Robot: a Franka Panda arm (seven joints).
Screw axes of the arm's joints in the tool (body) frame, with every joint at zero. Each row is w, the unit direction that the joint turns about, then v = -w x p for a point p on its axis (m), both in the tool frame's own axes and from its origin. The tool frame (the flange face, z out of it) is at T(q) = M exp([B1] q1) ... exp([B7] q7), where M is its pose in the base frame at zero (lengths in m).
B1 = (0, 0, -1, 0.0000, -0.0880, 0.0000)
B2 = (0, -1, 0, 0.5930, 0.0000, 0.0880)
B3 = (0, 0, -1, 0.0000, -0.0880, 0.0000)
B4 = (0, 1, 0, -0.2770, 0.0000, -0.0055)
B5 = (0, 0, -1, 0.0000, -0.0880, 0.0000)
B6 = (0, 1, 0, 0.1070, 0.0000, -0.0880)
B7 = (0, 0, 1, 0.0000, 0.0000, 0.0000)
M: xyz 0.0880 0.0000 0.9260 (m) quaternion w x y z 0 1 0 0
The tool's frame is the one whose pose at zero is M.
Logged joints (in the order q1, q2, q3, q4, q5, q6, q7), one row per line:
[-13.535 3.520 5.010 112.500 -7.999 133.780 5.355]
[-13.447 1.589 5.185 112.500 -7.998 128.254 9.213]
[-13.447 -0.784 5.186 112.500 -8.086 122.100 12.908]
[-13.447 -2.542 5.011 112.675 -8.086 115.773 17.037]
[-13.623 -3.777 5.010 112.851 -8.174 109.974 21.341]
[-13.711 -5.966 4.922 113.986 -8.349 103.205 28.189]
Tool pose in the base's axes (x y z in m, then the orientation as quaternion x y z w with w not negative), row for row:
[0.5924 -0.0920 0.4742 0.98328 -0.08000 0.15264 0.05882]
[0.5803 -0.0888 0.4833 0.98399 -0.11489 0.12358 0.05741]
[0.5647 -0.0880 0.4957 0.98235 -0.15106 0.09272 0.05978]
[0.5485 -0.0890 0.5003 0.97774 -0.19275 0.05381 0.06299]
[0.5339 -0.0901 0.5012 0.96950 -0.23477 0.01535 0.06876]
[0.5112 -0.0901 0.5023 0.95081 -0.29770 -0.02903 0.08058]
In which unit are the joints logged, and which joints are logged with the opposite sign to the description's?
The joints are logged in degrees. Opposite sign: q4.
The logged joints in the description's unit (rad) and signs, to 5 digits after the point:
[-0.23623 0.06144 0.08744 -1.96350 -0.13961 2.33490 0.09346]
[-0.23469 0.02773 0.09050 -1.96350 -0.13959 2.23845 0.16080]
[-0.23469 -0.01368 0.09051 -1.96350 -0.14113 2.13105 0.22529]
[-0.23469 -0.04437 0.08746 -1.96655 -0.14113 2.02062 0.29735]
[-0.23777 -0.06592 0.08744 -1.96962 -0.14266 1.91941 0.37247]
[-0.23930 -0.10413 0.08591 -1.98943 -0.14572 1.80127 0.49199]

